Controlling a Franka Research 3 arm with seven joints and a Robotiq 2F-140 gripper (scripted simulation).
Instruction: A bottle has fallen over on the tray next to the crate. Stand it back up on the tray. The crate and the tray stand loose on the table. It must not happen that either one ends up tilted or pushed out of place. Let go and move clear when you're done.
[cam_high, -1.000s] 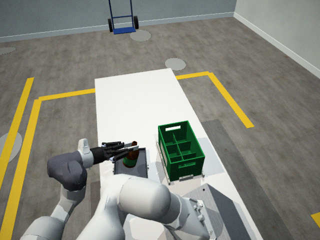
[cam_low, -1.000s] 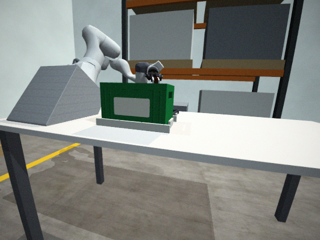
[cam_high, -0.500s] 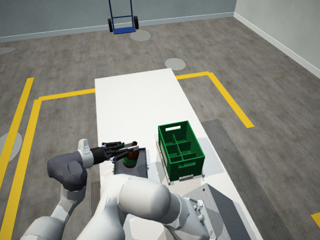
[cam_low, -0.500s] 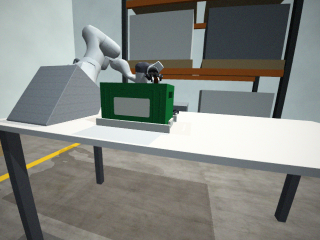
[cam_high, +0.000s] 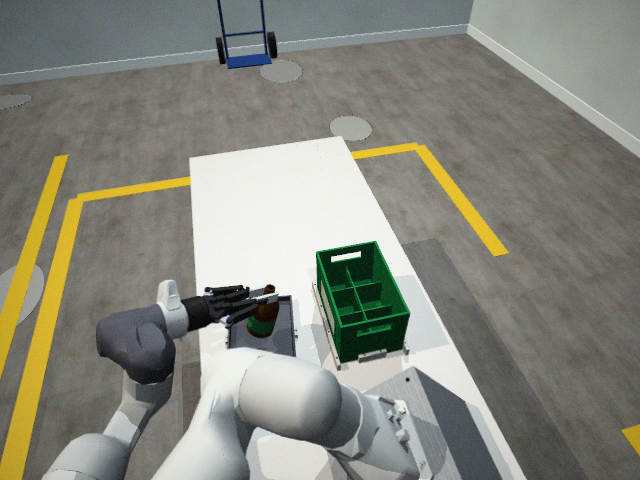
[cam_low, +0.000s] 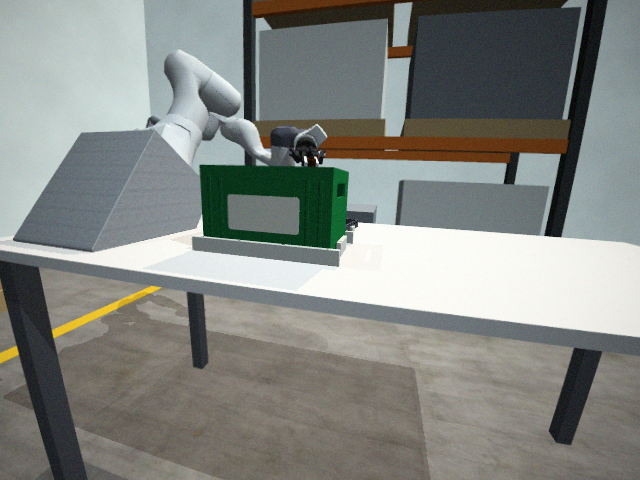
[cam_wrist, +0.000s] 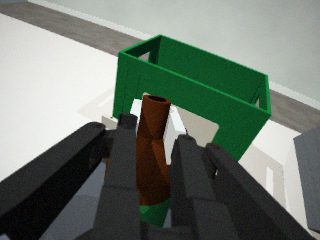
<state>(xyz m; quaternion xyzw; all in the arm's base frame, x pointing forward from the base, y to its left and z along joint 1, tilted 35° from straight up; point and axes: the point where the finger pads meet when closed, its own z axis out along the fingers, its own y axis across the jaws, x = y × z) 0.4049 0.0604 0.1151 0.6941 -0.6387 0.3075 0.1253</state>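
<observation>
Right now the brown bottle is 60 mm below my hand. Round my hand: grey tray (20 mm ahead, 20 mm to the left, 190 mm below); green crate (30 mm behind, 260 mm to the right, 120 mm below).
</observation>
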